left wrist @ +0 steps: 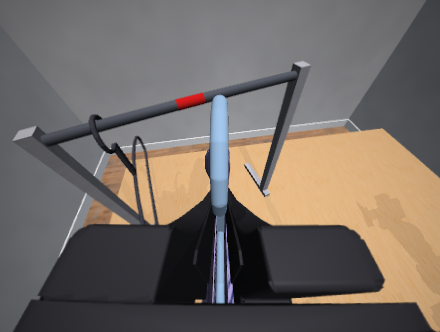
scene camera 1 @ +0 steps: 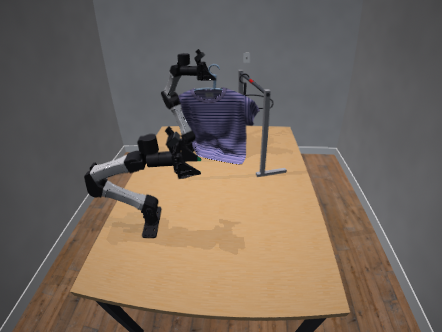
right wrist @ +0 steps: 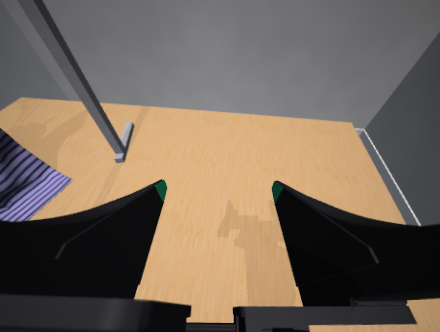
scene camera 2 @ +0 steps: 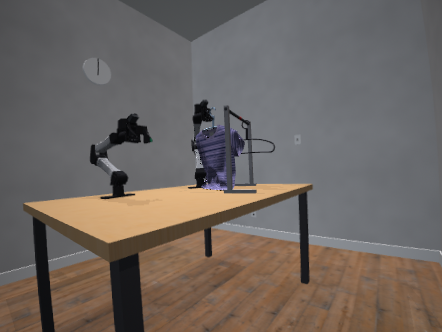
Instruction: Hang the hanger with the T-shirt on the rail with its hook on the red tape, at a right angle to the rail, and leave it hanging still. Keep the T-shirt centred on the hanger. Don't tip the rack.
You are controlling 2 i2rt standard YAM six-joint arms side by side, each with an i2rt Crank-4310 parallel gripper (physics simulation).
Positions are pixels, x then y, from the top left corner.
Scene:
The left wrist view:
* my left gripper: 220,189
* grey rack: 296,79
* light-blue hanger: 219,144
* black hanger: 115,147
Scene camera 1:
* my right gripper: 201,166
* grey rack: 266,104
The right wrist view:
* my right gripper: 219,183

